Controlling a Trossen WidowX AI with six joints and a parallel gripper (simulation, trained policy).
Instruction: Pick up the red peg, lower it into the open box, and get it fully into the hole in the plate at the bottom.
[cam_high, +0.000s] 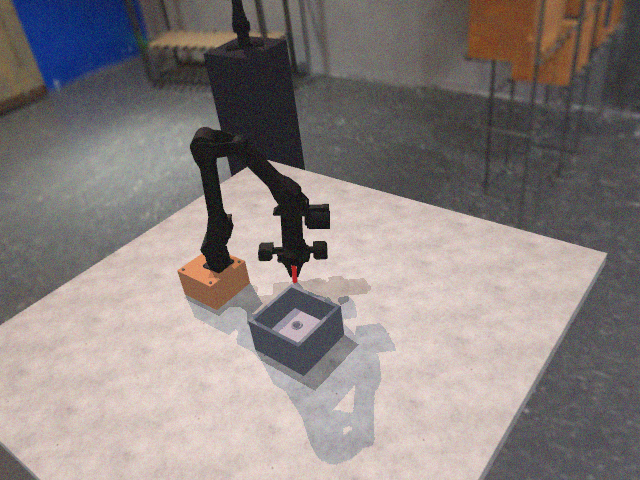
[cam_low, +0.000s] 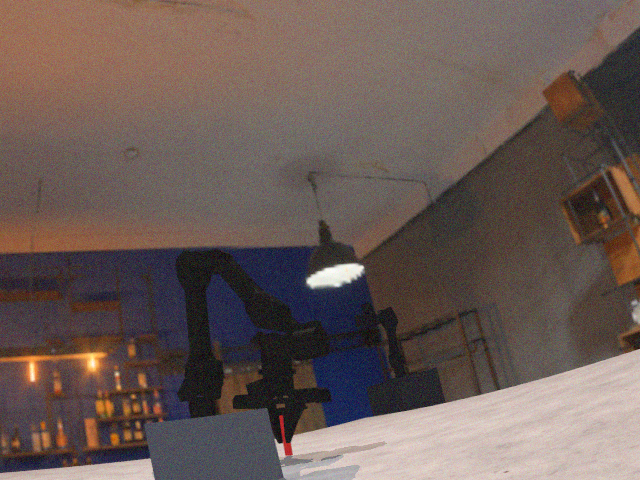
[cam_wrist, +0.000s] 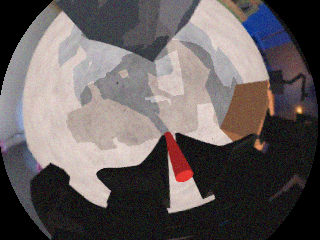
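My gripper tip is now 14 cm short of the grey box and 18 cm to the left of it. From my gripper tip the other things lie so: red peg (1 cm to the left, 1 cm above).
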